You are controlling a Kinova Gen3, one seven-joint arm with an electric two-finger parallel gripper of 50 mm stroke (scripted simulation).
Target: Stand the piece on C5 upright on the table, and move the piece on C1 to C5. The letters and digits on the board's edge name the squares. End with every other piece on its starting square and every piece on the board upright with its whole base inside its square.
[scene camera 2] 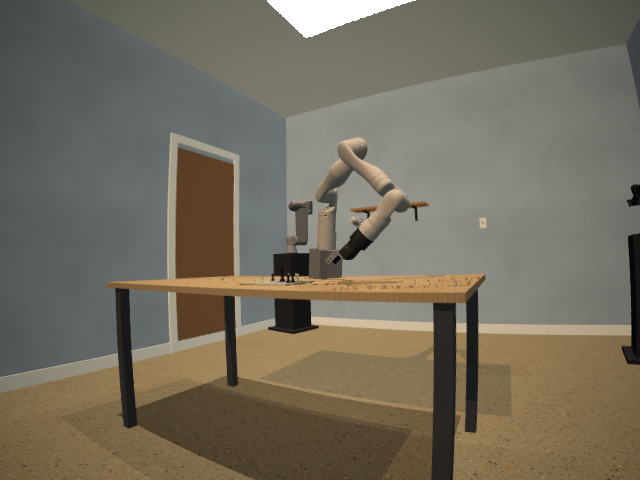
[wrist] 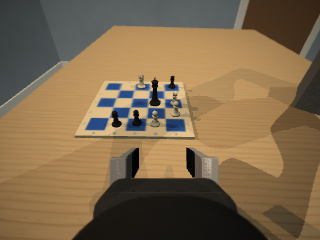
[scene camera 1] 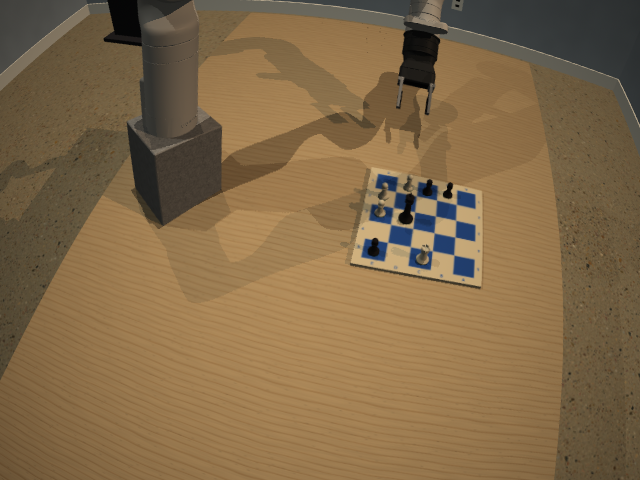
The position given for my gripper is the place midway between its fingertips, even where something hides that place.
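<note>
I can see my gripper point(scene camera 1: 412, 110), and the wrist view shows my gripper as well point(wrist: 162, 158).
</note>
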